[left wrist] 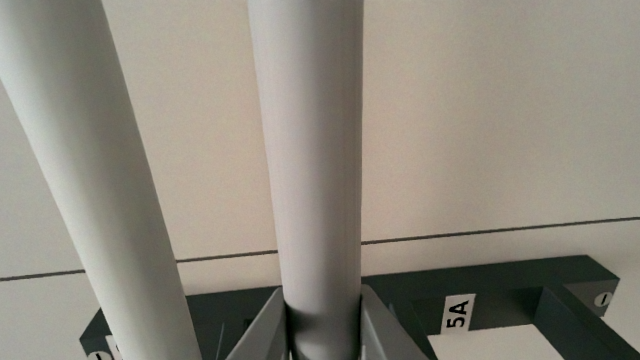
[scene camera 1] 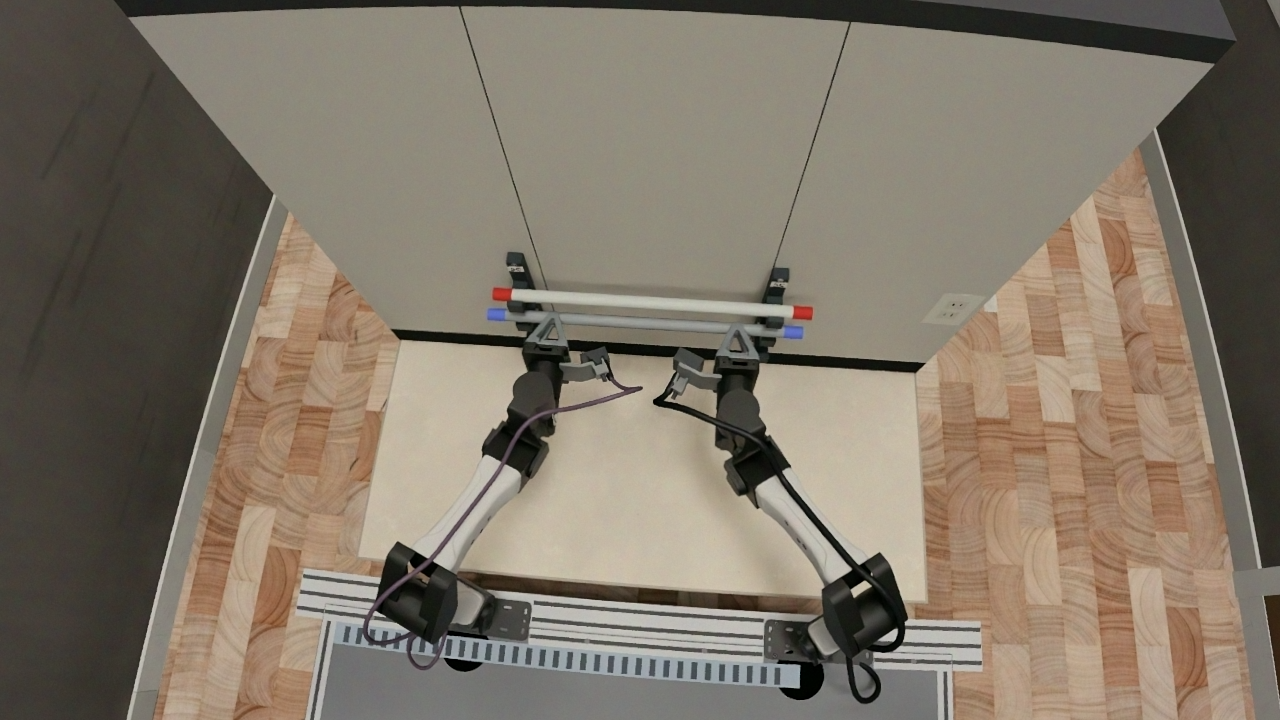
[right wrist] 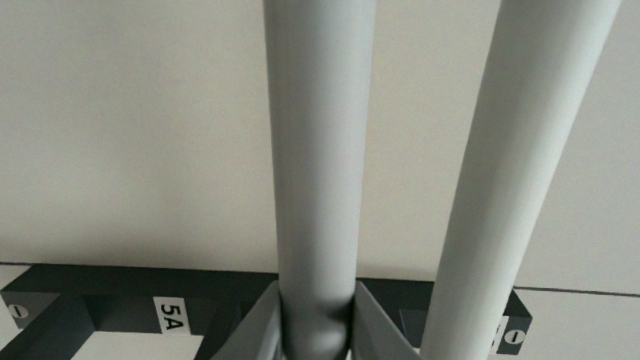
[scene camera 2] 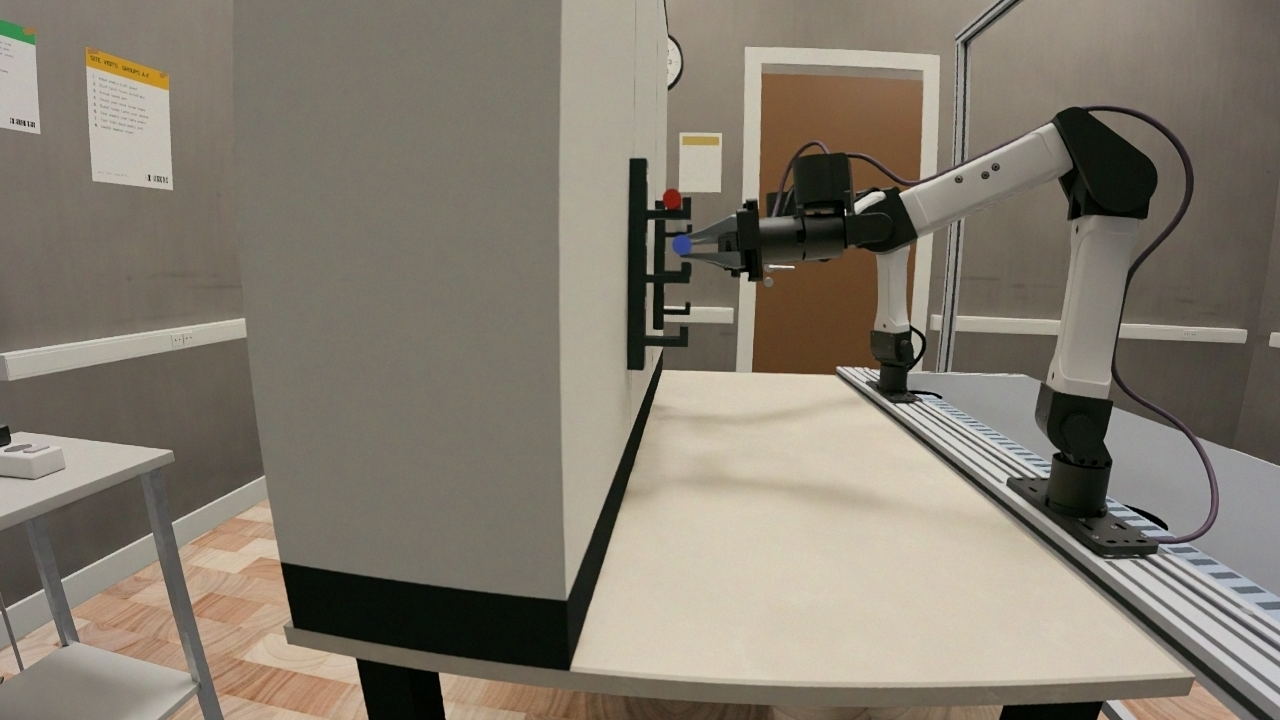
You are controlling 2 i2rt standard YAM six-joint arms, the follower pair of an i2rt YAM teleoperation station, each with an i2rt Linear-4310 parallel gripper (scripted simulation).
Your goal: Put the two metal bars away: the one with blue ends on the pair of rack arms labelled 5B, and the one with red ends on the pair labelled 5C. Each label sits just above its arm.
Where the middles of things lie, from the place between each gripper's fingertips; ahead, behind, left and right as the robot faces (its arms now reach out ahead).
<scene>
The blue-ended bar (scene camera 1: 714, 327) lies 150 mm to the right of my left hand. The rest, counted from my left hand: red-ended bar (scene camera 1: 499, 294) 20 mm ahead, 160 mm to the right, 50 mm above.
I see my right gripper (scene camera 1: 736, 325) 14 cm to the right of the red-ended bar, 5 cm below it and 2 cm short of it. The rest, counted from my right hand: blue-ended bar: 15 cm to the left.
</scene>
